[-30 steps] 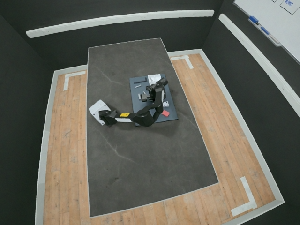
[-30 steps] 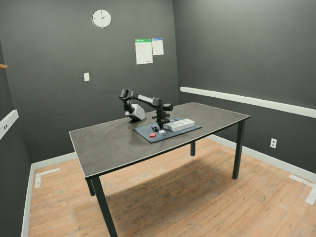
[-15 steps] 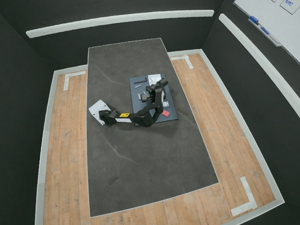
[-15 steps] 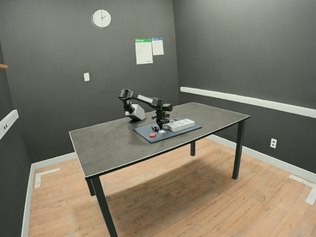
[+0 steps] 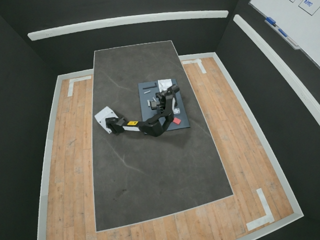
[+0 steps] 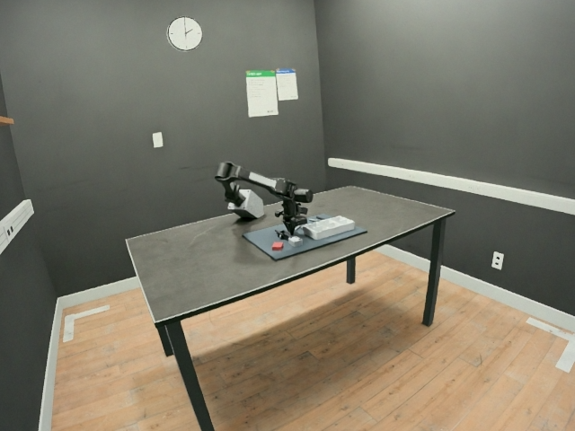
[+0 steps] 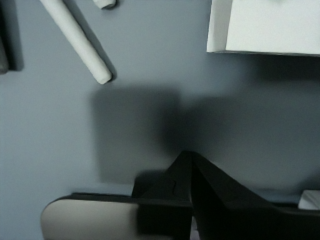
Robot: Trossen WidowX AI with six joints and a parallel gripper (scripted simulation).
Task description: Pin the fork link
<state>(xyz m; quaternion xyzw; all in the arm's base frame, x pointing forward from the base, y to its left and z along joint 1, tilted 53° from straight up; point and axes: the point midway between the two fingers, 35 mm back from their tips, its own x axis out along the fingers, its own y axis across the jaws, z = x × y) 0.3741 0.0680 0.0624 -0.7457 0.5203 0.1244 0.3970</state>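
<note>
The eye plate lies 4 cm to the right of my hand, 3 cm below it and 1 cm ahead of it. The rest, counted from my hand: grey block (8 cm ahead, 6 cm to the right, 2 cm below); then red block (13 cm to the right, 5 cm ahead, 3 cm below); then blue-grey mat (6 cm to the left, 4 cm below, 2 cm ahead).
</note>
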